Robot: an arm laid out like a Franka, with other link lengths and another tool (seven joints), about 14 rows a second.
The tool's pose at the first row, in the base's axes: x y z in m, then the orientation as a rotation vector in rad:
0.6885 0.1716 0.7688 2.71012 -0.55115 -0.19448
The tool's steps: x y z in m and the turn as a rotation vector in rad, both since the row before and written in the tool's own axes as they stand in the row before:
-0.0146 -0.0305 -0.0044 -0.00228 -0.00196 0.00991
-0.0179 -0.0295 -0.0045 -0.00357 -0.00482 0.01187
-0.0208 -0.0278 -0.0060 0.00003 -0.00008 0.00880
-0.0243 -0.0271 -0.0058 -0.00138 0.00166 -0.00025
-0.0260 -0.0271 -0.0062 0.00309 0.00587 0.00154
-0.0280 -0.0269 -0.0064 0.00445 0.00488 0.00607
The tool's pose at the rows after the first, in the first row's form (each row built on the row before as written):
0.6867 0.2050 0.7622 2.70474 -0.56448 -0.19506
0.6819 0.2389 0.7561 2.69753 -0.58091 -0.19931
0.6746 0.2731 0.7521 2.69453 -0.59271 -0.19707
0.6641 0.3082 0.7483 2.69320 -0.59154 -0.19522
0.6522 0.3442 0.7449 2.69530 -0.59262 -0.18608
0.6384 0.3809 0.7418 2.69717 -0.60039 -0.17672

